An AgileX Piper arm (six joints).
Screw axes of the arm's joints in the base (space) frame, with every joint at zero. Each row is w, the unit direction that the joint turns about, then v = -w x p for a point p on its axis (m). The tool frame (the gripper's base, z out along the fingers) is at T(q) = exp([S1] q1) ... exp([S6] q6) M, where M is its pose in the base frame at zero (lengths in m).
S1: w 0 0 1 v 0 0 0
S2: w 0 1 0 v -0.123 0 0
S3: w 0 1 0 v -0.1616 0 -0.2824
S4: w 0.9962 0 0.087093 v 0 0.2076 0
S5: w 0 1 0 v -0.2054 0 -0.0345
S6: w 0.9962 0 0.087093 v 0 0.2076 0
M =
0.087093 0 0.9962 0.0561
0 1 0 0
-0.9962 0 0.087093 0.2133
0 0 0 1
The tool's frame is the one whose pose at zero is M.
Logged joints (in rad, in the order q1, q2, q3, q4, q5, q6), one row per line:
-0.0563 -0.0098 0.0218 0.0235 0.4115 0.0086
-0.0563 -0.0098 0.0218 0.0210 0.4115 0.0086
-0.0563 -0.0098 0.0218 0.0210 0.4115 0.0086
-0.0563 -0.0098 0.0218 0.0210 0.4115 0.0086
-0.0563 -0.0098 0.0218 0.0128 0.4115 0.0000
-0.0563 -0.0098 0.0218 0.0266 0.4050 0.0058
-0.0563 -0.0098 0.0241 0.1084 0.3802 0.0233
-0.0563 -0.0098 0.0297 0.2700 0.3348 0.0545
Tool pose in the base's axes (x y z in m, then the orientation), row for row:
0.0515 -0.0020 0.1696 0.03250 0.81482 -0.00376 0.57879
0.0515 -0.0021 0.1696 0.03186 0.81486 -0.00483 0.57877
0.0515 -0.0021 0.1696 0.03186 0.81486 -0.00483 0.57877
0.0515 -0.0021 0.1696 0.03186 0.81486 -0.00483 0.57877
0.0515 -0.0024 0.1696 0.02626 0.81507 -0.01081 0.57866
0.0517 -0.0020 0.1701 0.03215 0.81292 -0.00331 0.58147
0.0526 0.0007 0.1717 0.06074 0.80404 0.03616 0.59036
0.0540 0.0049 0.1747 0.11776 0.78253 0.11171 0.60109
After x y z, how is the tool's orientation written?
As a quaternion, x y z w.
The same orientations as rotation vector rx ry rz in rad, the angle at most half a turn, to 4 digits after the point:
0.0760 1.9056 -0.0088
0.0745 1.9057 -0.0113
0.0745 1.9057 -0.0113
0.0745 1.9057 -0.0113
0.0614 1.9063 -0.0253
0.0751 1.8990 -0.0077
0.1414 1.8714 0.0842
0.2729 1.8133 0.2589

